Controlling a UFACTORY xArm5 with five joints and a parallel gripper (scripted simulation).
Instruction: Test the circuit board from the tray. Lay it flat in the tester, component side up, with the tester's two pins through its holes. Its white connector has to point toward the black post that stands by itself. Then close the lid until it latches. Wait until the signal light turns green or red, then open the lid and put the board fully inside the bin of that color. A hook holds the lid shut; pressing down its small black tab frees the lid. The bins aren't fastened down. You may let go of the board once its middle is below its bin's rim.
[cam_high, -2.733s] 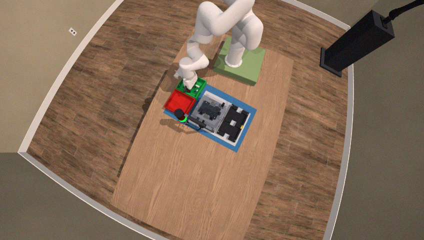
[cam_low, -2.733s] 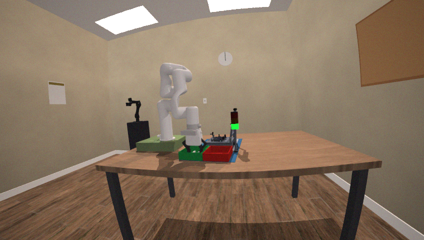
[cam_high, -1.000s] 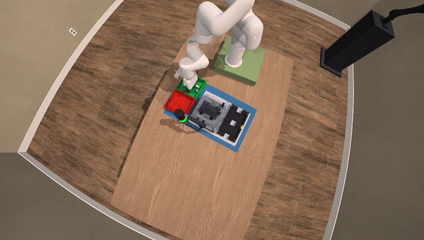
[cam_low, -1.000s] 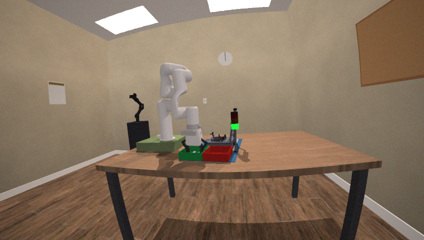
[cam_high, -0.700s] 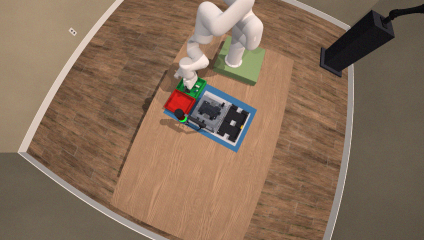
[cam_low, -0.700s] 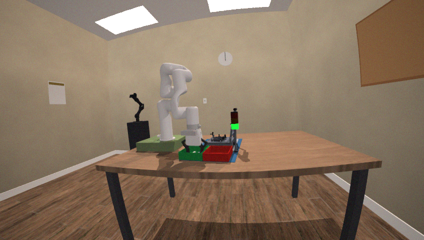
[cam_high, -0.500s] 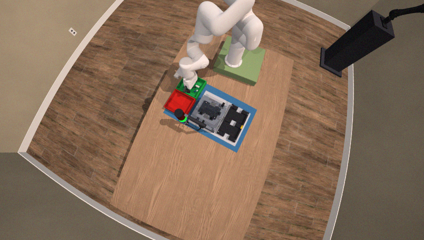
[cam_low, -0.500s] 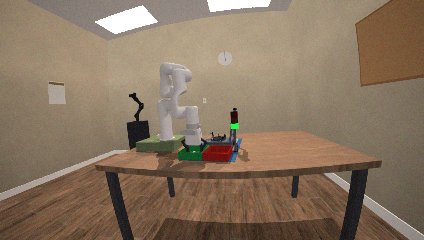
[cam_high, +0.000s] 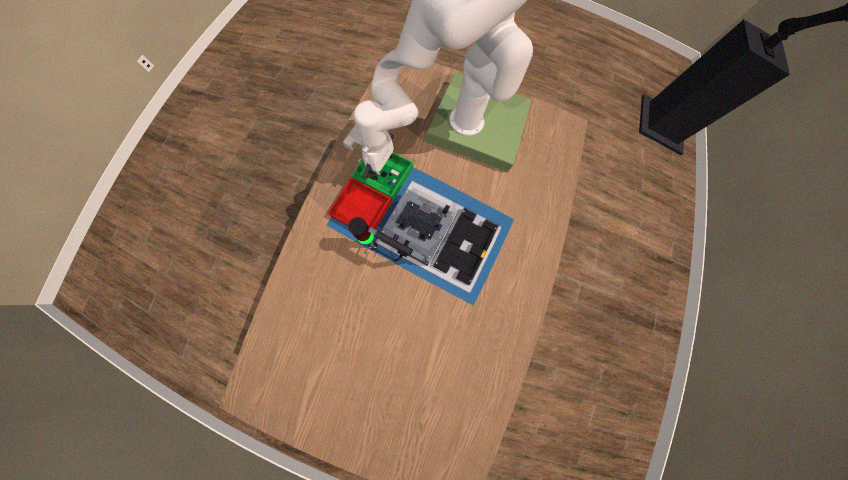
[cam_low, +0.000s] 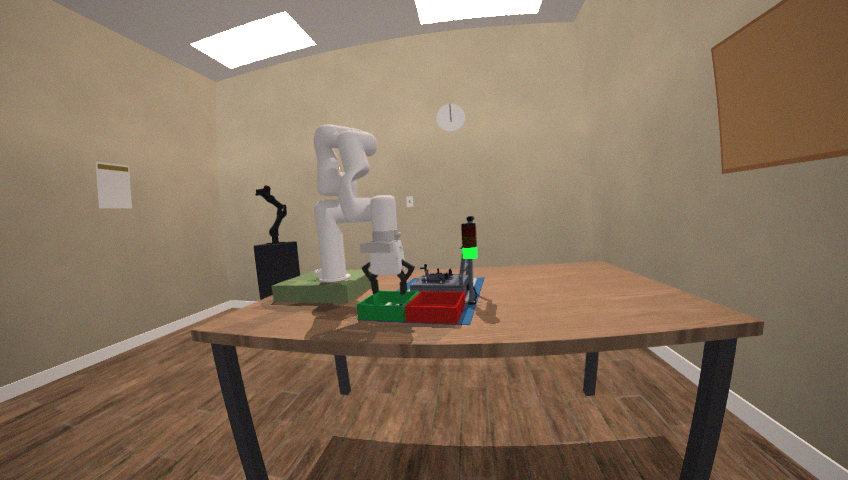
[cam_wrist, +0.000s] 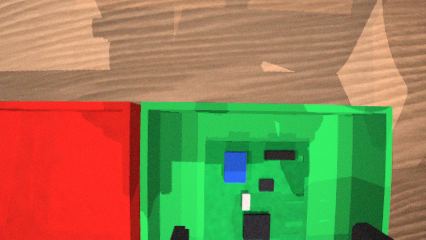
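My gripper is now 6 cm above the green bin. The rest, counted from my hand: clear lid (24 cm ahead, 18 cm to the left, 12 cm above); then green circuit board (6 cm below); then red bin (15 cm ahead, 6 cm below, 1 cm to the right).
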